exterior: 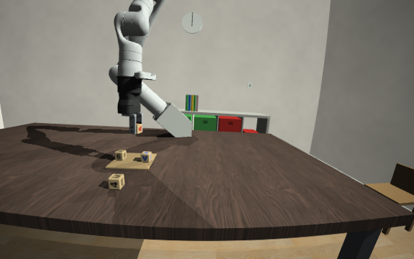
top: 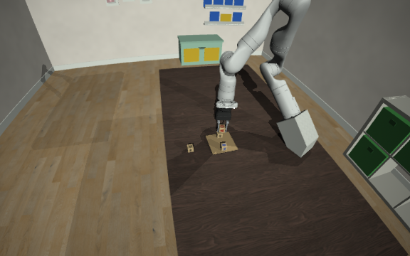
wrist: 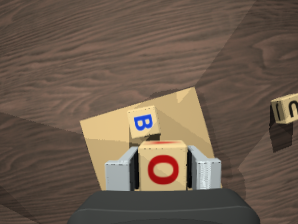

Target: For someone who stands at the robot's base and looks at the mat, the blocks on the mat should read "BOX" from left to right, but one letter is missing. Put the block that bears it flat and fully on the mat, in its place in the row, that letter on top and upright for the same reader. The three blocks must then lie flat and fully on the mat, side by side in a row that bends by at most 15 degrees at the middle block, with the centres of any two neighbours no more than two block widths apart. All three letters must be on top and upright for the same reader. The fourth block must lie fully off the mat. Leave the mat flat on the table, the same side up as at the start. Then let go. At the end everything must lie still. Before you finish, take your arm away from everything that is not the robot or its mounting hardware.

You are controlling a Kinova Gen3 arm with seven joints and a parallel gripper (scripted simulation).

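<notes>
The tan mat is 12 cm below my hand, 2 cm to the right of it and 1 cm behind it. Round my hand: x block: 11 cm below, 7 cm to the right, 1 cm behind; o block: right at my hand; b block: 11 cm below, 3 cm to the left, 1 cm behind.
</notes>
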